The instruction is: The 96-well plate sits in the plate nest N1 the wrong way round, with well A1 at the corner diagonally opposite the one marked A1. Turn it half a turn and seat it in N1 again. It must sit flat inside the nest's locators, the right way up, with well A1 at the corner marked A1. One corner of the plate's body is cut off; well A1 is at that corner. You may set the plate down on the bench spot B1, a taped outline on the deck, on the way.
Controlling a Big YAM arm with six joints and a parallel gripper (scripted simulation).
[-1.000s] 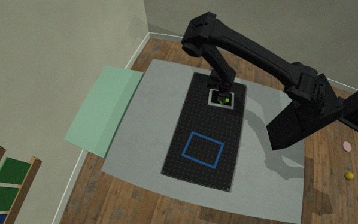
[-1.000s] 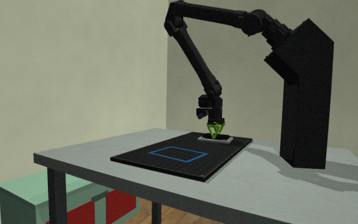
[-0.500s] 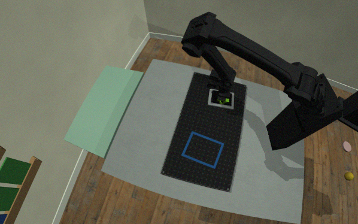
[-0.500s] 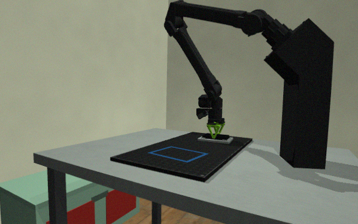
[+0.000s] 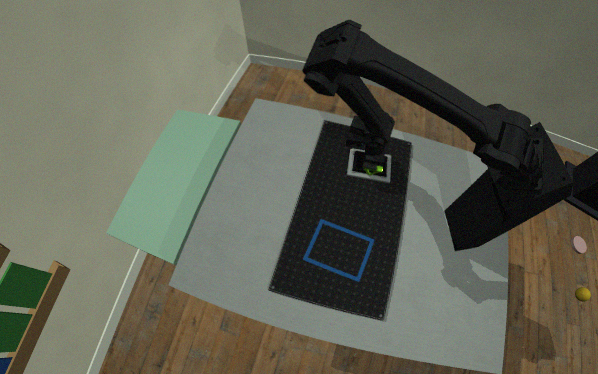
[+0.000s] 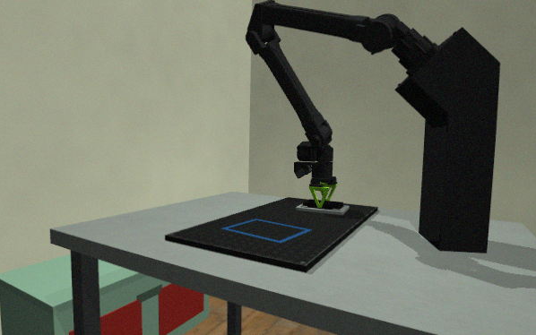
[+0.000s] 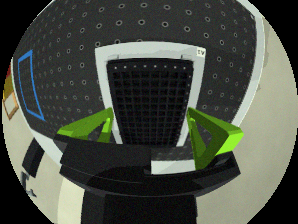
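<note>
Now: hand right at the black 96-well plate. The rest, counted from my hand: plate nest N1: 2 cm below; A1 mark: 9 cm ahead, 2 cm to the right, 1 cm below.
</note>
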